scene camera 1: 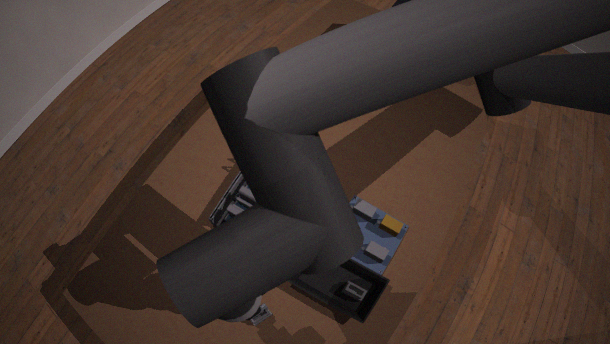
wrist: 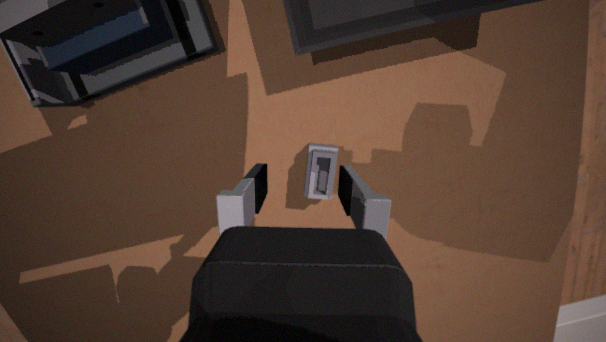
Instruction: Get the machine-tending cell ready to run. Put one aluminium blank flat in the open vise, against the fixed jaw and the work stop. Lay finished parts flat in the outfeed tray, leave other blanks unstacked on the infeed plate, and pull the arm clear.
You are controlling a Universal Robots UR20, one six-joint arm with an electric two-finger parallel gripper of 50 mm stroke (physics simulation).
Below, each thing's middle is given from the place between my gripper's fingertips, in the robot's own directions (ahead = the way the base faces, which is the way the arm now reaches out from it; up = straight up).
Labels:
The black outfeed tray (scene camera 1: pixel 326 286) is 17 cm behind my hand, 13 cm to the left of it and 10 cm below it. Round my hand: blue infeed plate (scene camera 1: pixel 371 232) 33 cm behind, 12 cm to the left, 11 cm below.

